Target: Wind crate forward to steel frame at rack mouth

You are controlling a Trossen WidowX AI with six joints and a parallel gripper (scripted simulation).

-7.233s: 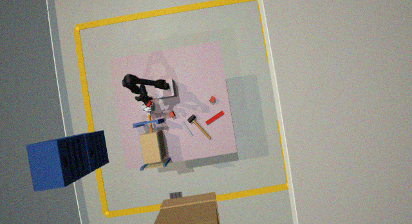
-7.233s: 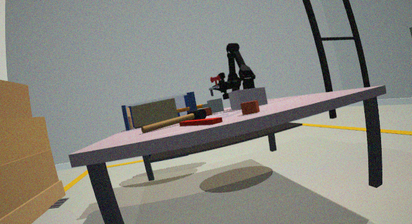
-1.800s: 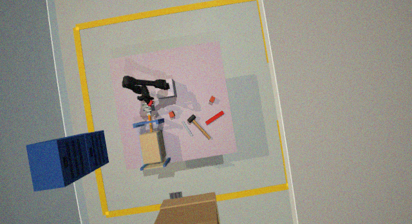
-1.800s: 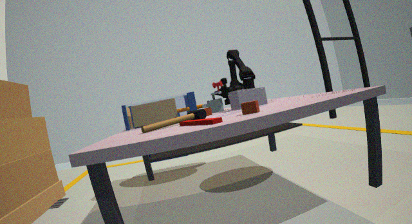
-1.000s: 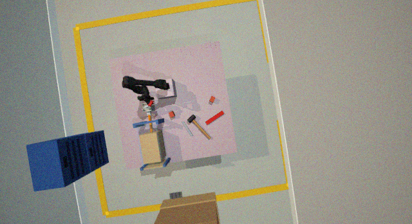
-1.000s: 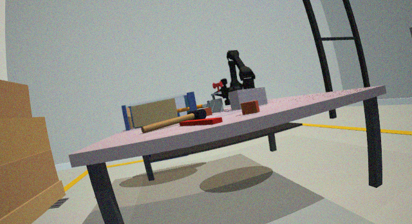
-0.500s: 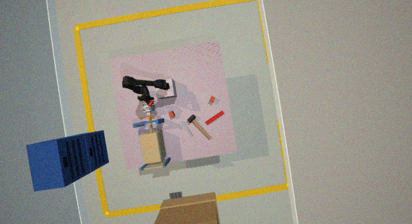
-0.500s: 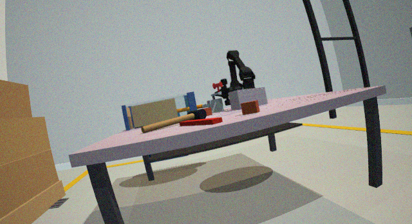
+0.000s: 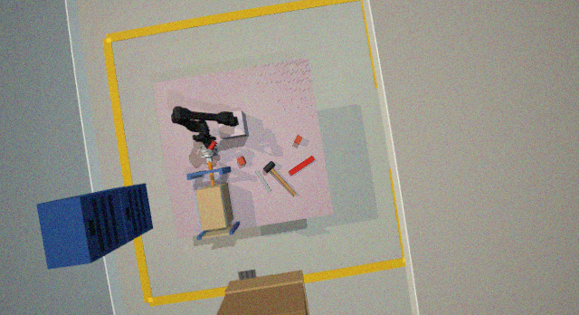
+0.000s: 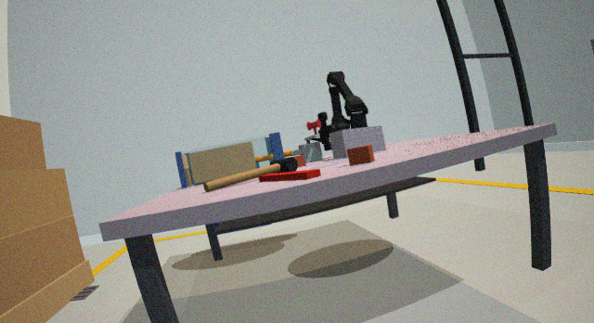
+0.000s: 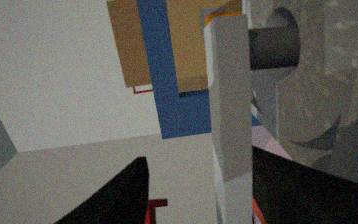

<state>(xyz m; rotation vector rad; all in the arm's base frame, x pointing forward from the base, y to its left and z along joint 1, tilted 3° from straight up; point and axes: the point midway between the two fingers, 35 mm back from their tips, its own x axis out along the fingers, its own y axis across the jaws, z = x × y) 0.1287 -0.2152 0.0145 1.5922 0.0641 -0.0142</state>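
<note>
Right now the winch handle is 10 mm to the left of my gripper tip, 10 mm below it and 10 mm behind it. Round my gripper tip: grey winch 100 mm below, 60 mm to the right, 20 mm behind; then blue steel frame 160 mm ahead, 60 mm to the right, 20 mm below; then red knob 50 mm to the left, 20 mm behind, 20 mm above.
</note>
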